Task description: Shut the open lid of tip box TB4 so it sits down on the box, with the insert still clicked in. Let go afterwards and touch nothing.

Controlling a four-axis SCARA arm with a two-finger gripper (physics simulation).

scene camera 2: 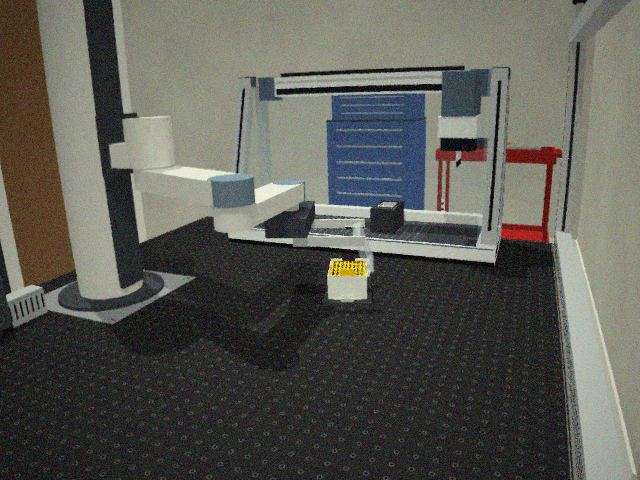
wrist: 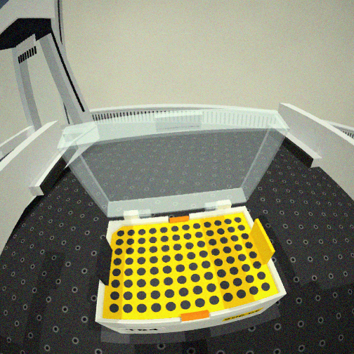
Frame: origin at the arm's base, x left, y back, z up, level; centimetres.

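Where they show: gripper, between the fingertips: (scene camera 2: 364, 231); arm's base, origin of its link: (scene camera 2: 112, 295).
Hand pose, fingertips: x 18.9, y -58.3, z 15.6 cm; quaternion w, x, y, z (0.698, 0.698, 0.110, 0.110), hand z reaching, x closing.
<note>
Things, the pixels of their top centre, and the offset from my fingertips. "spot": a spot on its surface instead.
- Tip box TB4, centre of its top: (scene camera 2: 348, 264) dx -1.2, dy +3.6, dz -7.7 cm
- clear lid, a spot on its surface: (scene camera 2: 367, 256) spot: dx -5.5, dy -2.3, dz -3.8 cm
- black block, a spot on its surface: (scene camera 2: 386, 217) spot: dx +32.6, dy +4.0, dz -4.8 cm
Tip box TB4 (scene camera 2: 347, 288) (wrist: 172, 326) is white and stands on the dark dotted table. Its yellow insert (scene camera 2: 347, 268) (wrist: 170, 265) lies in the box, with orange clips showing at its front and rear edges in the wrist view. The clear lid (scene camera 2: 367, 256) (wrist: 172, 167) stands up from the rear hinges, its free edge high above the box; in the scene view it leans slightly towards the box. My gripper (scene camera 2: 359, 232) (wrist: 173, 118) has its two white fingers at the lid's opposite sides, near its free edge, and appears shut on the lid. The exact finger contact is hard to see.
Behind the box stands a white gantry frame (scene camera 2: 444, 251) with a black block (scene camera 2: 386, 217) on its deck. A yellow tab (wrist: 262, 242) sticks up at the box's right side in the wrist view. A pale rail (scene camera 2: 594, 361) runs along the table's right edge.
</note>
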